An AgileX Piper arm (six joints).
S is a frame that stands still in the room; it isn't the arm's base.
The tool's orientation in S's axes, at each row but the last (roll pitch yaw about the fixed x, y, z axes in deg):
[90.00, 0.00, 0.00]
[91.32, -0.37, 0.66]
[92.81, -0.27, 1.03]
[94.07, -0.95, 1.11]
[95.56, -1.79, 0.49]
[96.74, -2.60, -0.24]
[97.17, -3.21, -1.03]
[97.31, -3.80, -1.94]
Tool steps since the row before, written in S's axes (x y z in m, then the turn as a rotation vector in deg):
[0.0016, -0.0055, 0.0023, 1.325, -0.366, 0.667]
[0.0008, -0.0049, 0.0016, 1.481, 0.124, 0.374]
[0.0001, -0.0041, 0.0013, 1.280, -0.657, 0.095]
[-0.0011, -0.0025, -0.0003, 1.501, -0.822, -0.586]
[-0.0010, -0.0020, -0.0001, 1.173, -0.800, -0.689]
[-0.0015, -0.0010, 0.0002, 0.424, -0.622, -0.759]
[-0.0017, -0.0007, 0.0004, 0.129, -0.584, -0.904]
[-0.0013, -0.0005, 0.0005, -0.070, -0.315, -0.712]
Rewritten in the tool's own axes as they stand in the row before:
[0.0016, 0.0023, 0.0055, 1.325, 0.667, 0.366]
[0.0008, 0.0017, 0.0049, 1.485, 0.362, -0.115]
[0.0000, 0.0015, 0.0040, 1.268, 0.122, 0.675]
[-0.0012, -0.0001, 0.0025, 1.475, -0.549, 0.892]
[-0.0010, 0.0001, 0.0020, 1.144, -0.643, 0.876]
[-0.0015, 0.0004, 0.0010, 0.392, -0.699, 0.707]
[-0.0017, 0.0006, 0.0007, 0.089, -0.831, 0.691]
[-0.0012, 0.0006, 0.0005, -0.106, -0.660, 0.405]

